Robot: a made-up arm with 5 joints.
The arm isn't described. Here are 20 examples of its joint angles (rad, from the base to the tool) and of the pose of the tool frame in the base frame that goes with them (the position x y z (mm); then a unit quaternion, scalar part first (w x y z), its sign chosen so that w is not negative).
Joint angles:
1: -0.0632 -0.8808 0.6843 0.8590 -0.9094
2: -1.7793 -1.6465 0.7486 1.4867 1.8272
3: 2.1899 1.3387 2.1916 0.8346 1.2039
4: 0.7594 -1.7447 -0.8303 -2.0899 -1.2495
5: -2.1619 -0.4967 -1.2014 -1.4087 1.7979
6: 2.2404 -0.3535 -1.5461 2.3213 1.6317
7: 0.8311 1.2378 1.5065 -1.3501 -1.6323
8: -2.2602 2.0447 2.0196 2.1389 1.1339
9: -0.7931 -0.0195 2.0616 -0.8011 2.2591
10: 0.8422 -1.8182 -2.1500 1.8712 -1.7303
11: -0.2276 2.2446 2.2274 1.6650 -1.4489
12: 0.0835 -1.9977 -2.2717 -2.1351 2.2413
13: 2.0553 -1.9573 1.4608 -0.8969 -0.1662
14: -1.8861 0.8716 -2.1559 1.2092 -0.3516
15: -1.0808 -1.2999 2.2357 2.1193 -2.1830
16: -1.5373 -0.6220 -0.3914 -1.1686 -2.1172
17: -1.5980 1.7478 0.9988 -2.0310 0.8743
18: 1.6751 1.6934 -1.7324 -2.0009 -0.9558
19: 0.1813 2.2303 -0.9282 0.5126 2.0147
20: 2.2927 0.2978 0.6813 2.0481 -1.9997
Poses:
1: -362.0 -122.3 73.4 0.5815 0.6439 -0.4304 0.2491
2: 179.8 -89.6 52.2 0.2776 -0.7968 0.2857 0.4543
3: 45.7 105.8 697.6 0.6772 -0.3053 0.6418 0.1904
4: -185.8 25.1 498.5 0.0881 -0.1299 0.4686 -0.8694
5: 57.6 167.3 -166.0 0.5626 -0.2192 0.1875 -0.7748
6: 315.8 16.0 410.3 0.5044 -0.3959 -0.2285 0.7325
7: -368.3 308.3 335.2 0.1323 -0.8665 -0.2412 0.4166
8: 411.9 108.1 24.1 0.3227 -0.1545 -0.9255 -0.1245
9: -121.3 111.6 -349.0 0.8840 0.3209 -0.2695 -0.2073
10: -137.5 137.0 390.4 0.9286 -0.2534 0.2479 0.1097
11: -331.5 152.1 -66.9 0.0727 -0.3184 -0.9122 0.2474
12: -434.3 152.3 237.0 0.1540 0.7977 0.5414 0.2165
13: -78.7 -100.0 465.5 0.8493 0.4958 0.1443 -0.1099
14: 69.1 -9.7 -150.5 0.5508 0.8249 0.1101 -0.0634
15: 17.0 104.9 -97.4 0.1004 -0.8804 -0.3109 -0.3438
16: -145.0 62.4 -221.8 0.2001 0.4404 0.7189 -0.4992
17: 162.6 317.3 -20.9 0.1311 0.3611 0.3888 -0.8374
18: 83.3 26.7 459.1 0.4269 0.1442 0.8880 0.0924
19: -354.3 207.8 408.6 0.1385 0.9533 0.2422 -0.1153
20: 210.9 77.9 631.6 0.5638 -0.2435 -0.2112 -0.7604
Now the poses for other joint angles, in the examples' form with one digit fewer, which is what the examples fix.
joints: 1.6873 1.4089 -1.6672 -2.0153 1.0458
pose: 131 59 411 0.518 0.091 -0.801 -0.288
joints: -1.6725 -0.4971 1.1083 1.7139 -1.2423
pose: 205 -27 -187 0.125 -0.580 0.459 -0.662
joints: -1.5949 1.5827 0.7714 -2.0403 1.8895
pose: 123 332 -35 0.049 0.680 0.435 -0.588
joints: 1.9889 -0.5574 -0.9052 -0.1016 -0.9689
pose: 240 23 408 0.549 0.252 0.774 0.188
